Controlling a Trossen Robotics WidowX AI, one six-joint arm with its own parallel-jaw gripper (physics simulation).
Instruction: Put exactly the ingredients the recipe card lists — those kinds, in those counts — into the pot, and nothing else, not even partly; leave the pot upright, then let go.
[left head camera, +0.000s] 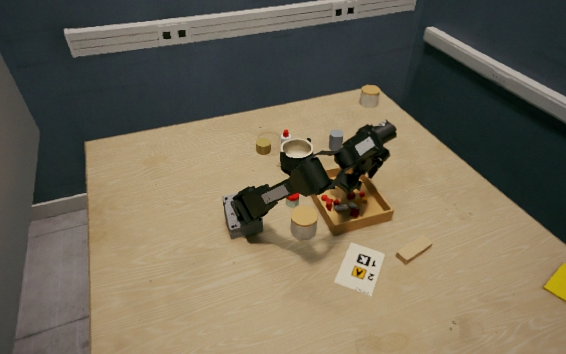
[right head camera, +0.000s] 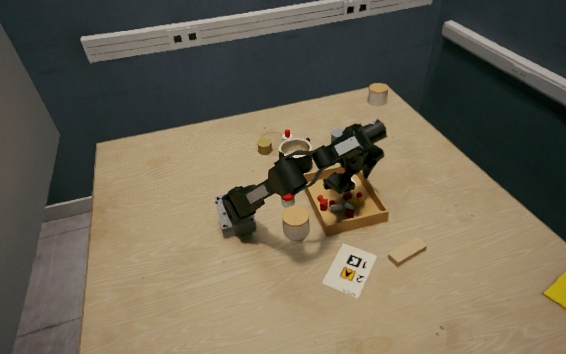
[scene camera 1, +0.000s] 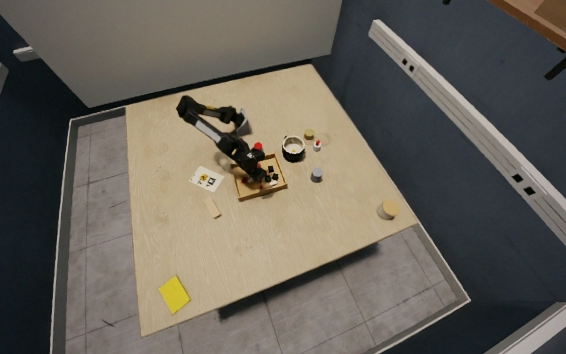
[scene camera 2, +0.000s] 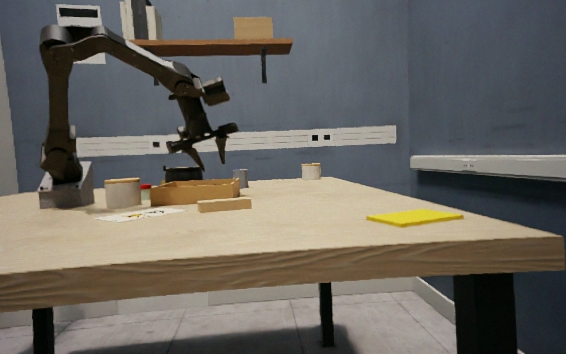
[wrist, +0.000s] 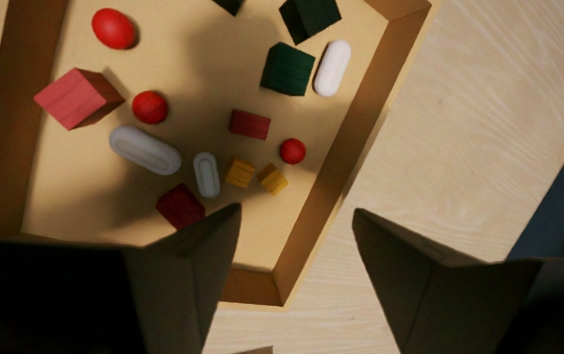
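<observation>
The recipe card shows "2" beside an orange A square and "1" beside a black K square. The black pot stands upright; a small yellowish spot shows inside it in scene camera 1. The tray holds two small orange cubes, dark green-black cubes, several red blocks and balls, and white capsules. My gripper is open and empty, above the tray.
A lidded jar and a red-lidded jar stand between arm base and tray. A grey cylinder, a red-capped bottle and a brass cylinder stand near the pot. A wooden block lies beside the card.
</observation>
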